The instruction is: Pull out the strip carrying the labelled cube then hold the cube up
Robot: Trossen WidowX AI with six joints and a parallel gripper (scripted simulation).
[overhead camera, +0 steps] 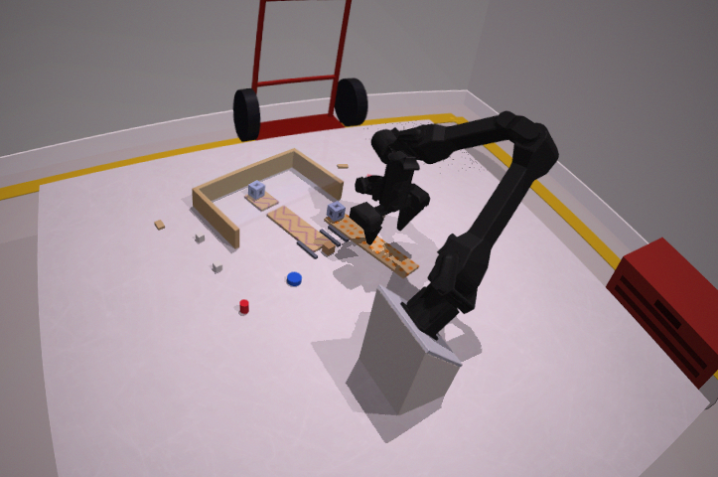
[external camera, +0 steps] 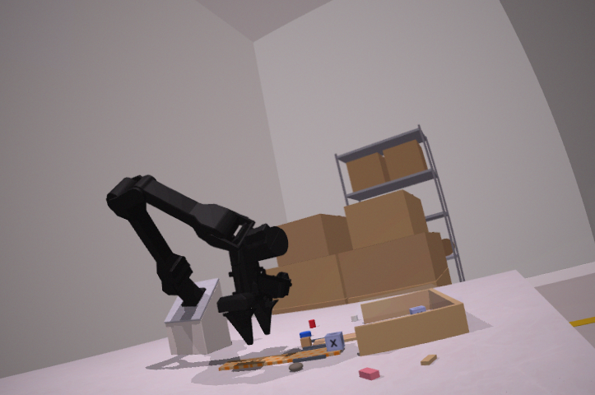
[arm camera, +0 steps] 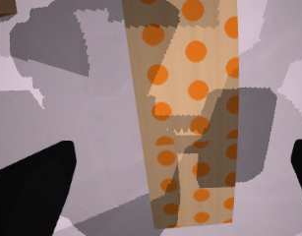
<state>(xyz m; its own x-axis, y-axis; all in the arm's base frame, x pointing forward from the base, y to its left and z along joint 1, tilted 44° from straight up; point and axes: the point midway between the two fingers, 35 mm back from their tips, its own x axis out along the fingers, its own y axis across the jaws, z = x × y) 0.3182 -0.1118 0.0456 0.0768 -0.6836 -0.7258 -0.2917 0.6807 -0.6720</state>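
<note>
My gripper tip is 40 mm short of the orange dotted strip, 40 mm above it and 10 mm to the right of it. From my gripper tip the other things lie so: blue disc (220 mm to the left, 40 mm below, 30 mm behind); brown block (110 mm to the left, 40 mm below, 30 mm ahead); pebble (120 mm ahead, 60 mm to the right, 40 mm below).
</note>
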